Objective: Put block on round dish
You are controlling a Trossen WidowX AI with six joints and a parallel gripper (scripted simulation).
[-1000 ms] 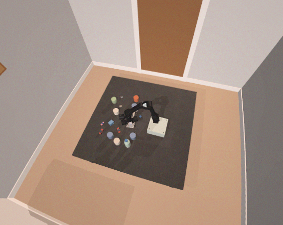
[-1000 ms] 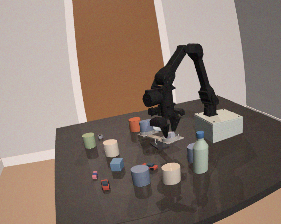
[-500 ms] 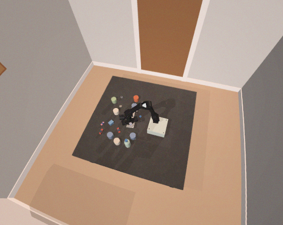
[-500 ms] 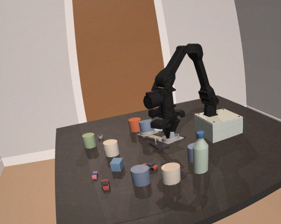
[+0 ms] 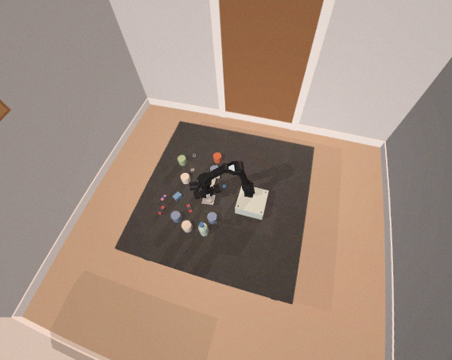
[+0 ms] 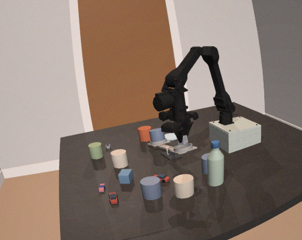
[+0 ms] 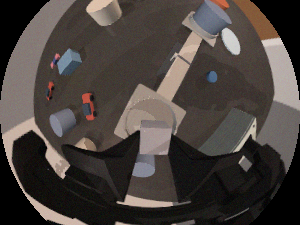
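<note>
Now: the round dish 100 mm behind my gripper tip, 340 mm to the right of it and 100 mm below it. Also, from my gripper tip: blue cube 260 mm ahead, 10 mm to the right, 90 mm below; then tall bottle 10 mm behind, 240 mm to the left, 10 mm above; then small balance 10 mm ahead, 120 mm to the right, 70 mm below.
</note>
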